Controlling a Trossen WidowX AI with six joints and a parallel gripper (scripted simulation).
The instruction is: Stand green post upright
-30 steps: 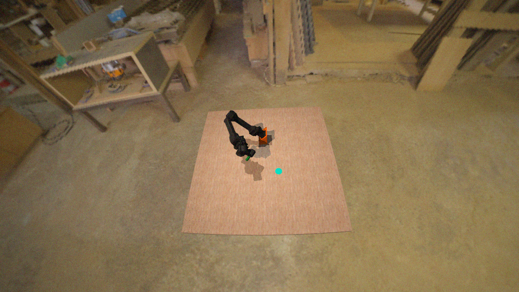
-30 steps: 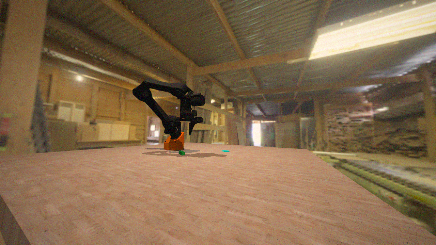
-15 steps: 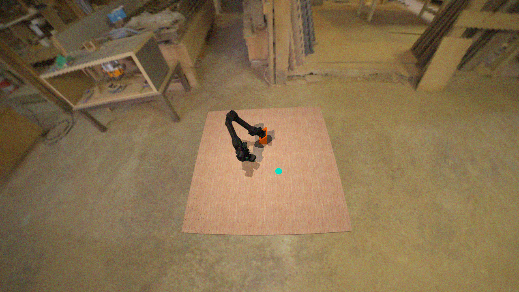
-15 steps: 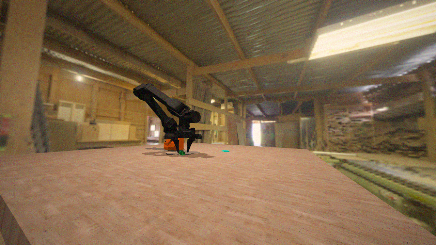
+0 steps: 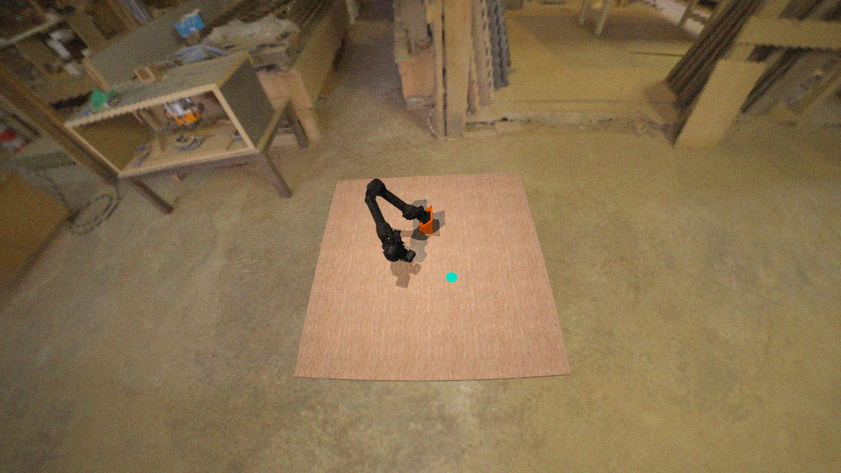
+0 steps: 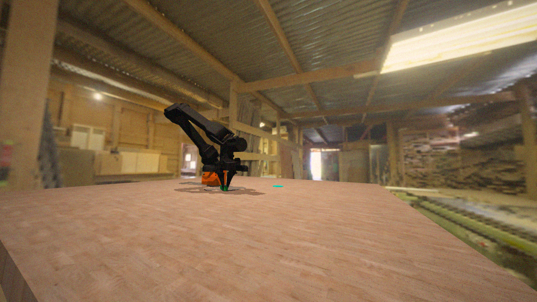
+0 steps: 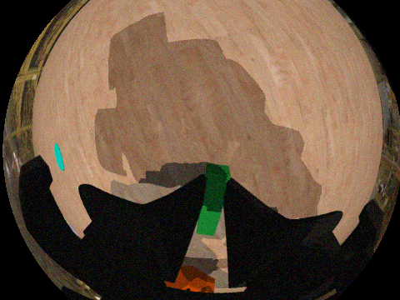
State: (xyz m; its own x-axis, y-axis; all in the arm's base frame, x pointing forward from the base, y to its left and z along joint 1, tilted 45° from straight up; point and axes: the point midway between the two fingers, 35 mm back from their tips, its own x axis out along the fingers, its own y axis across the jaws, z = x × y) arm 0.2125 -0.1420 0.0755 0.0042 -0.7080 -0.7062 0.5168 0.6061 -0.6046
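The cyan circle is 120 mm ahead of my gripper tip, 280 mm to the left of it and 10 mm below it. Round my gripper tip: green post 20 mm behind, 10 mm to the left.
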